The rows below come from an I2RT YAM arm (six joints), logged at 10 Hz.
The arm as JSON. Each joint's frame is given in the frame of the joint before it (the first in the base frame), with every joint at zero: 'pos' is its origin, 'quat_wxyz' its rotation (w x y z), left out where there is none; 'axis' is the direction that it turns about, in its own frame. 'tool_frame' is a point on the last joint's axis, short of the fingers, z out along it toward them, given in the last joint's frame.
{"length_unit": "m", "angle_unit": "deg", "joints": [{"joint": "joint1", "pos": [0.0, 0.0, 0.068], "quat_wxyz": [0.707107, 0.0, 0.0, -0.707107], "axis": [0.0, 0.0, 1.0]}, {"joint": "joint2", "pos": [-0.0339, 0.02, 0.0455], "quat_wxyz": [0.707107, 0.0, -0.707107, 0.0], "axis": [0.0, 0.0, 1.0]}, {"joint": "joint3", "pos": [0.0, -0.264, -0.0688], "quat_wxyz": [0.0, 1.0, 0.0, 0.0], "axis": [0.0, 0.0, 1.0]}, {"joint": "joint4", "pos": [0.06, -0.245, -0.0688], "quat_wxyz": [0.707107, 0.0, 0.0, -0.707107], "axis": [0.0, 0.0, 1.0]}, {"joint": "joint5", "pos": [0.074, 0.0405, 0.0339], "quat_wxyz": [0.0, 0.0, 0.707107, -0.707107], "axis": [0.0, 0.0, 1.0]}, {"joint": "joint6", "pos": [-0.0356, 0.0, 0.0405], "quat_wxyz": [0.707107, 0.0, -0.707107, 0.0], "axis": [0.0, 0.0, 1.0]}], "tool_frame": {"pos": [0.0, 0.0, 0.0]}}
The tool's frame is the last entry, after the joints.
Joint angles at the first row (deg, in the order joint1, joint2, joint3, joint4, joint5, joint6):
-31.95, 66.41, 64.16, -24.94, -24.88, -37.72
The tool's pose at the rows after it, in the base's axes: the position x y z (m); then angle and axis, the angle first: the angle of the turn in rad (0 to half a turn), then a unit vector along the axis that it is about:
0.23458 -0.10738 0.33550 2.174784 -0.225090 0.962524 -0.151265
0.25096 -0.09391 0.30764 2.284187 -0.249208 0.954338 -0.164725
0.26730 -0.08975 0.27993 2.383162 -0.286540 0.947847 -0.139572
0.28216 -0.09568 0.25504 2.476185 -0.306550 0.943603 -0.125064
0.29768 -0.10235 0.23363 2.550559 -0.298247 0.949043 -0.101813
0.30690 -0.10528 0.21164 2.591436 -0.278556 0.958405 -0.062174
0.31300 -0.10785 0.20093 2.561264 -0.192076 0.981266 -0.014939
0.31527 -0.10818 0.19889 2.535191 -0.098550 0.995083 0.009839
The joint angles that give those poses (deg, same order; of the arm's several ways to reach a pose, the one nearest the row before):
-27.37, 67.76, 62.81, -29.66, -20.52, -42.84
-22.29, 70.37, 59.69, -28.14, -13.49, -45.08
-20.14, 75.36, 58.91, -28.74, -12.65, -48.55
-20.13, 81.12, 59.40, -29.08, -11.76, -51.92
-20.22, 87.16, 61.16, -29.77, -11.07, -51.69
-20.31, 91.76, 61.53, -29.77, -12.60, -49.33
-20.64, 93.99, 61.26, -27.36, -15.36, -38.67
-20.58, 94.20, 60.61, -24.92, -15.55, -27.48

